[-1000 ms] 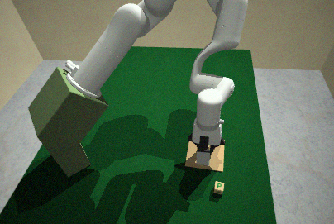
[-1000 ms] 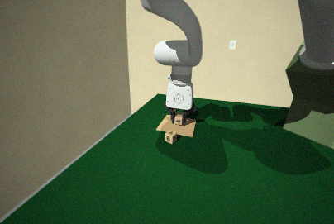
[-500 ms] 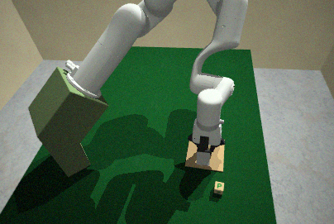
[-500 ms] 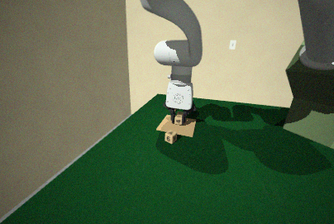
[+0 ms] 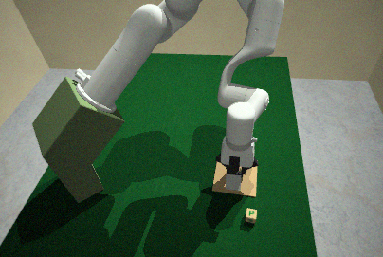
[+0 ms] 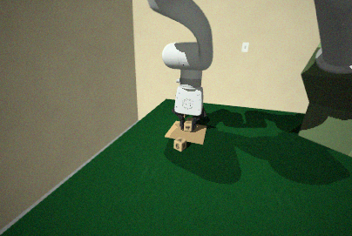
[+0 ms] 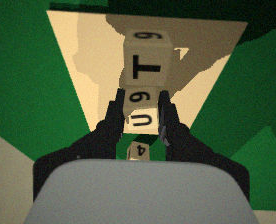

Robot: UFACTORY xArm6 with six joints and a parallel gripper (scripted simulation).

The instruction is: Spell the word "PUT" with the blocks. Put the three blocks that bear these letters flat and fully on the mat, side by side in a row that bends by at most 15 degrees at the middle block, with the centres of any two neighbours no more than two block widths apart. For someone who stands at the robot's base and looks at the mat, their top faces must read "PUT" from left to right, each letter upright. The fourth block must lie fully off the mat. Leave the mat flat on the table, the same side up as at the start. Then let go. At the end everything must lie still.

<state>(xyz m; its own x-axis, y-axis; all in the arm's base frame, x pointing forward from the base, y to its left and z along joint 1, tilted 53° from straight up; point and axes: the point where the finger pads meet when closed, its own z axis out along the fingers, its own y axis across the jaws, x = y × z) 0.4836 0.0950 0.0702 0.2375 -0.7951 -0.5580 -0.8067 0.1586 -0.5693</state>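
Right now the mat is 30 mm below my hand. The rest, counted from my hand: P block: 120 mm to the right, 90 mm ahead, 20 mm below.
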